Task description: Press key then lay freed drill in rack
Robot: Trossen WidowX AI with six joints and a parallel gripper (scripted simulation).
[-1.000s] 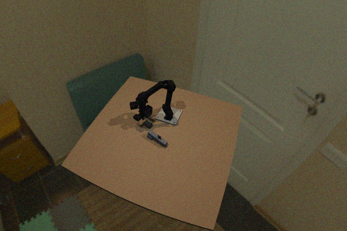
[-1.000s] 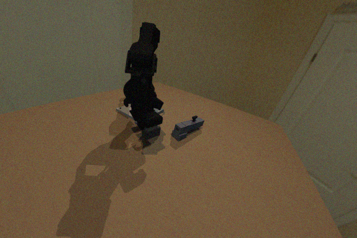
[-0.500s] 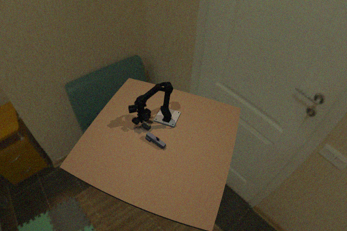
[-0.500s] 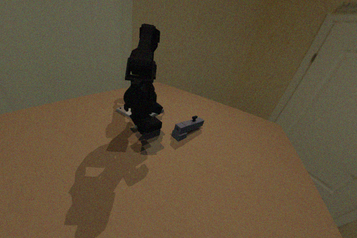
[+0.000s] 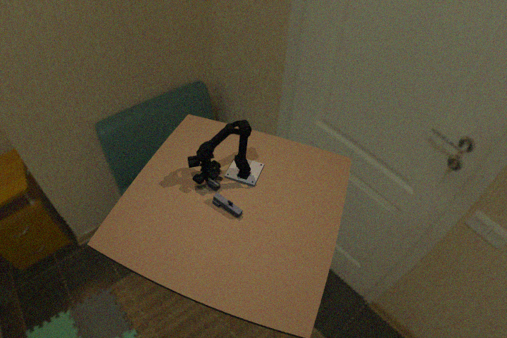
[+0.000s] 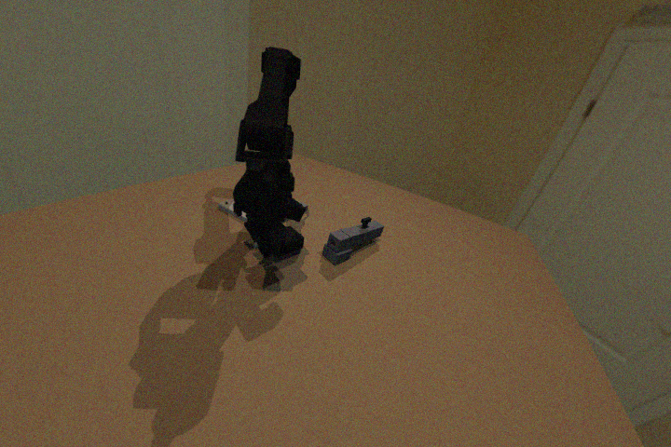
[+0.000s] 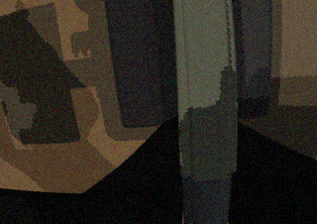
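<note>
The drill lies 1 cm ahead of my gripper tip, 4 cm to the left of it and 3 cm above it. Round my gripper tip: dark block: 1 cm ahead, 5 cm to the left; small dark key: 13 cm ahead, 22 cm to the left, 4 cm above.
</note>
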